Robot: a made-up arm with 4 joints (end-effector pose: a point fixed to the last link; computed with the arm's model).
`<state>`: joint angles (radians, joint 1 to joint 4).
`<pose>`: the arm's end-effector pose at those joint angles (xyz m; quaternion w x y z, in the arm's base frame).
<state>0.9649 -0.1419 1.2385 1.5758</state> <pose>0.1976 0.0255 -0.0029 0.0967 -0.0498 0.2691 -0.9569</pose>
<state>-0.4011 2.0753 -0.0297 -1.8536</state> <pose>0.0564 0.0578 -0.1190 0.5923 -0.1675 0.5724 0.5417</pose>
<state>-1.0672 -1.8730 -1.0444 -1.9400</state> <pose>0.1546 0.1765 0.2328 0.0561 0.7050 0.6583 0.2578</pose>
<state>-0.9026 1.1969 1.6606 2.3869</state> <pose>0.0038 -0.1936 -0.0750 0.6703 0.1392 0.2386 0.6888</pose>
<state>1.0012 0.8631 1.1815 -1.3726</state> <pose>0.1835 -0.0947 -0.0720 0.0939 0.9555 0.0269 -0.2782</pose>
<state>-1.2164 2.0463 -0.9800 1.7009</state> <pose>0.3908 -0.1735 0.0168 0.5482 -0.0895 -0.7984 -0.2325</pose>
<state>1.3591 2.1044 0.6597 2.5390</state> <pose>-0.0767 -0.3225 -0.0018 0.0790 -0.2740 -0.4701 -0.8353</pose>
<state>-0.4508 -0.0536 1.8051 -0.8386</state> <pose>0.1328 -0.2861 0.1478 0.2236 0.6299 -0.6117 0.4230</pose>
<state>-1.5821 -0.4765 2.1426 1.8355</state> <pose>-0.0786 -0.2184 0.0951 0.9109 -0.2983 0.2725 0.0835</pose>
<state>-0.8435 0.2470 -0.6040 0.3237</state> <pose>0.3356 -0.1076 0.2014 0.4240 -0.0487 0.7174 -0.5506</pose>
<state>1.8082 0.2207 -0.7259 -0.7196</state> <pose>-0.1468 0.0466 0.1534 0.5434 -0.5269 -0.0906 0.6473</pose>
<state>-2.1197 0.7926 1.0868 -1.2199</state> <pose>0.0069 -0.2351 -0.0515 0.2526 -0.0750 0.9550 -0.1360</pose>
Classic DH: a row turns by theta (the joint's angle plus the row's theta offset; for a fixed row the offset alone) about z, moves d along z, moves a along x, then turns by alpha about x. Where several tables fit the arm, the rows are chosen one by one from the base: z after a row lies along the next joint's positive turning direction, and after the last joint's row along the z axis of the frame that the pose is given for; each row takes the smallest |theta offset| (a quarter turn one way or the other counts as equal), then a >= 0, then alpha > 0; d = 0 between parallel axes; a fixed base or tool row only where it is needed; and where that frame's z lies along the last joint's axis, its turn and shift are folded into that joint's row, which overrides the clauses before.
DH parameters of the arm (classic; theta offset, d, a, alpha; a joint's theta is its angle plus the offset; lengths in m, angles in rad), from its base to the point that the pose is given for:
base (fixed): 0.3029 0.9311 0.0402 -0.1735
joint 1: -0.3072 -0.828 0.0162 -1.4052
joint 2: 1.0278 0.0821 -0.0231 -1.2493
joint 3: -1.36 -0.216 0.1779 -1.0099
joint 4: -0.3824 0.1327 -0.0318 -1.5708
tool (fixed): 3.1416 -0.0433 0 0

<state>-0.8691 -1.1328 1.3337 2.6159</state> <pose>0.1466 -0.3225 0.2682 0.4681 -0.8723 0.1094 0.0890</pose>
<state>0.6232 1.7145 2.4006 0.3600</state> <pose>0.1947 -0.1841 0.0769 0.3772 0.6029 0.6292 0.3137</pose>
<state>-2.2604 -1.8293 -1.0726 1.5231</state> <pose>0.3725 -0.1171 0.1959 0.1807 0.4172 -0.1833 -0.8716</pose>
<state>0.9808 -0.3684 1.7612 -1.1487</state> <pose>0.2639 -0.0965 0.1534 0.1612 -0.9249 0.0430 -0.3417</pose>
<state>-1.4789 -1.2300 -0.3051 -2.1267</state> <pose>0.2284 -0.1280 0.4146 0.1365 -0.8423 -0.1434 -0.5013</pose>
